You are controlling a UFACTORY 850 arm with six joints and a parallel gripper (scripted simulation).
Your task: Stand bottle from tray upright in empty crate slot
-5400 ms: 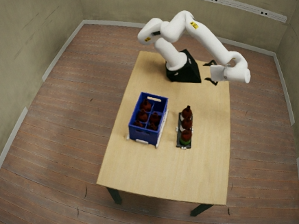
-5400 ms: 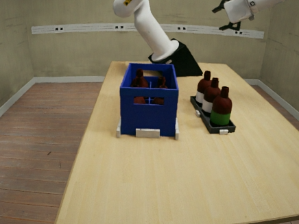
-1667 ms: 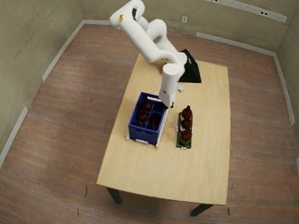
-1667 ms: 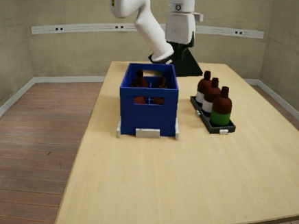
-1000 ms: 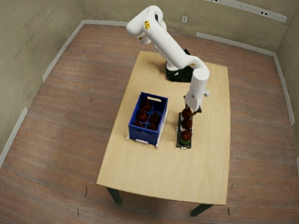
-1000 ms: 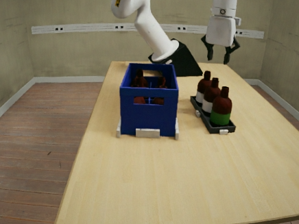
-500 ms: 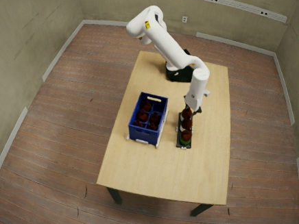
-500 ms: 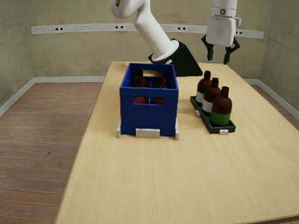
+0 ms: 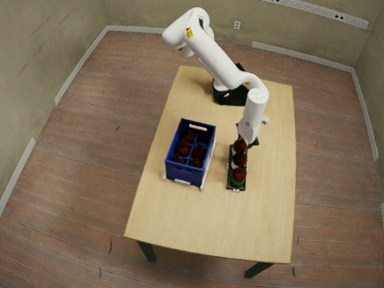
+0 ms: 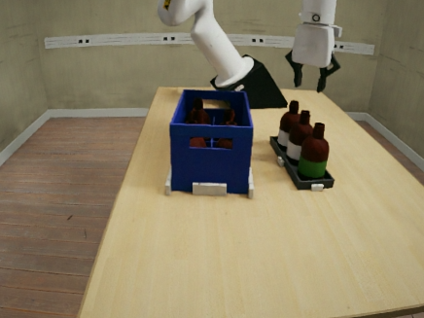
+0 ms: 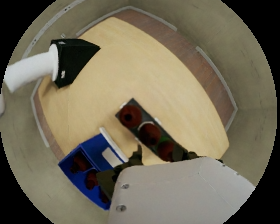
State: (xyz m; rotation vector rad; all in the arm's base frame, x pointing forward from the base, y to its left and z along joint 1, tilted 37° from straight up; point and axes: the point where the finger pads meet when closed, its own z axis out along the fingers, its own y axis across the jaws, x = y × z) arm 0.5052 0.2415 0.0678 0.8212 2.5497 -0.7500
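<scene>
Right now my hand is 23 cm above the dark tray. From my hand the other things lie so: blue crate 25 cm to the right, 16 cm below, 2 cm ahead.
</scene>
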